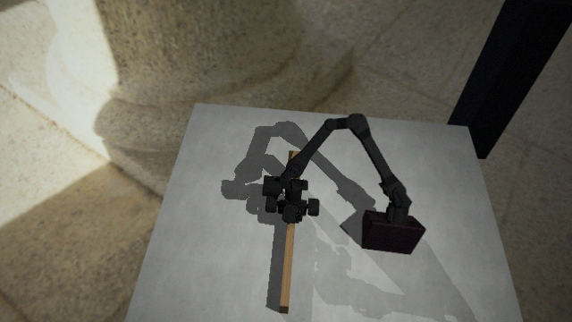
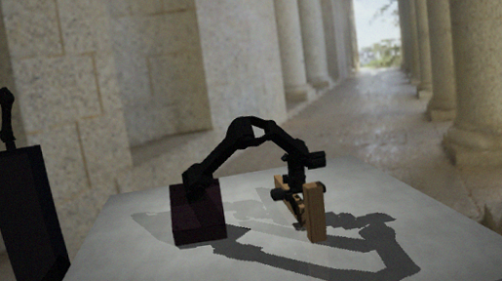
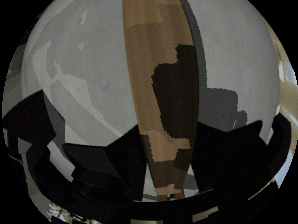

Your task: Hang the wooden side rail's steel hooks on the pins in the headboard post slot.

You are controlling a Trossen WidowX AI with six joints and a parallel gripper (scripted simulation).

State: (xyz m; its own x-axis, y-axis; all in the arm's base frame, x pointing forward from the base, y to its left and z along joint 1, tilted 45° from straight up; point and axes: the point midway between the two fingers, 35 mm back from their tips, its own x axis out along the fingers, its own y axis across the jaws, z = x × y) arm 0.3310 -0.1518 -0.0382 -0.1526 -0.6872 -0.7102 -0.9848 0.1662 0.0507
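My gripper tip is 160 mm to the left of the wooden headboard post, 60 mm below it and 10 mm past it.
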